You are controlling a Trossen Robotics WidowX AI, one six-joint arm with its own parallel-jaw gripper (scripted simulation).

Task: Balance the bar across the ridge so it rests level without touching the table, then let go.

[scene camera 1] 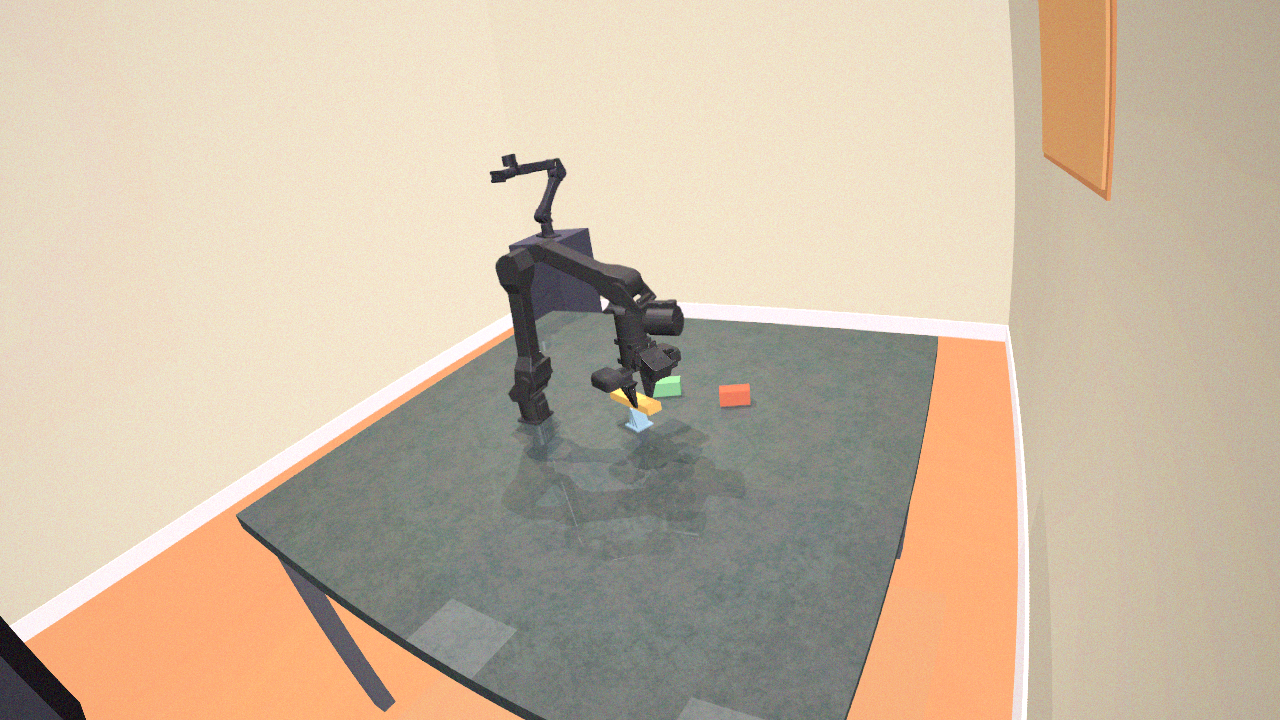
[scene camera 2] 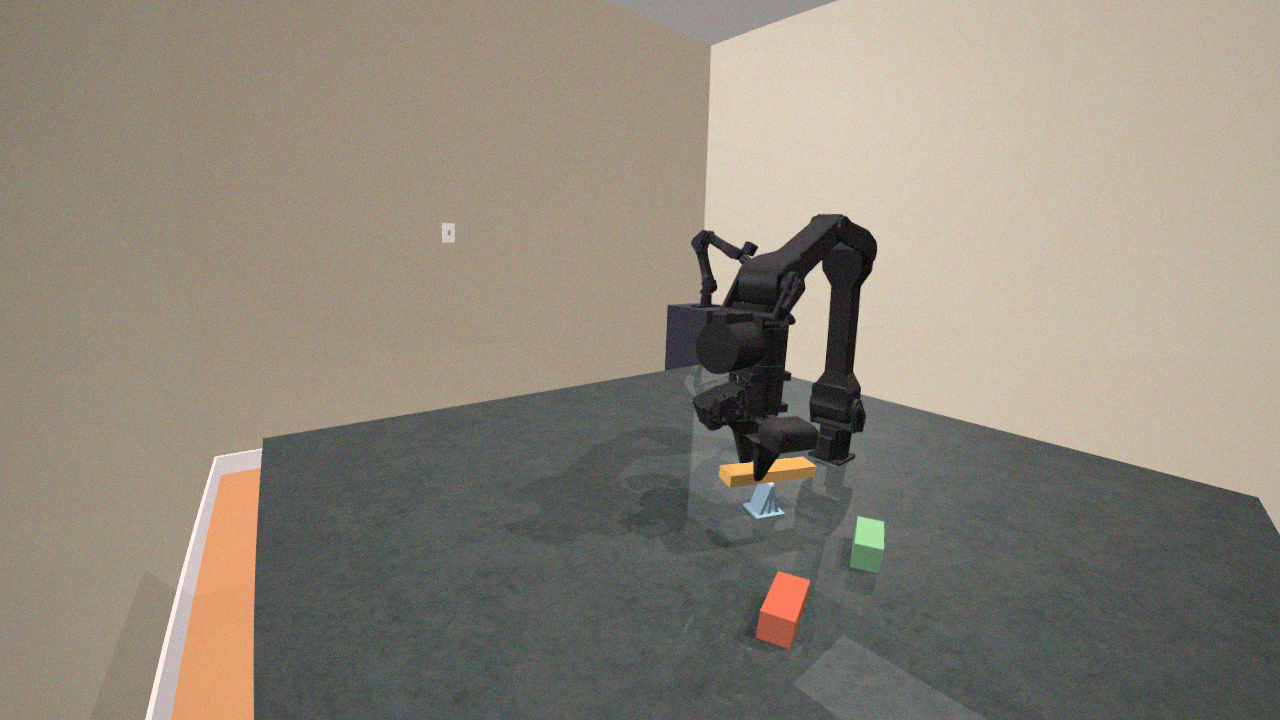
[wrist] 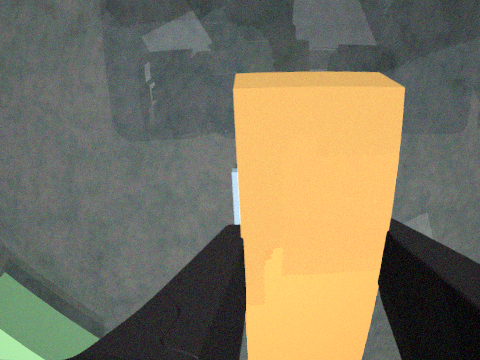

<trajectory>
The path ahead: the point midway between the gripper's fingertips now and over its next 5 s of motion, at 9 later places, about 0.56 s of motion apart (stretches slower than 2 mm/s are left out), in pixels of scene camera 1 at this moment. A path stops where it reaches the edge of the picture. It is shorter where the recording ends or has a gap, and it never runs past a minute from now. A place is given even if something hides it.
My gripper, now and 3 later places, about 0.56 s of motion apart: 642,404; 642,405; 642,405; 640,379
</trajectory>
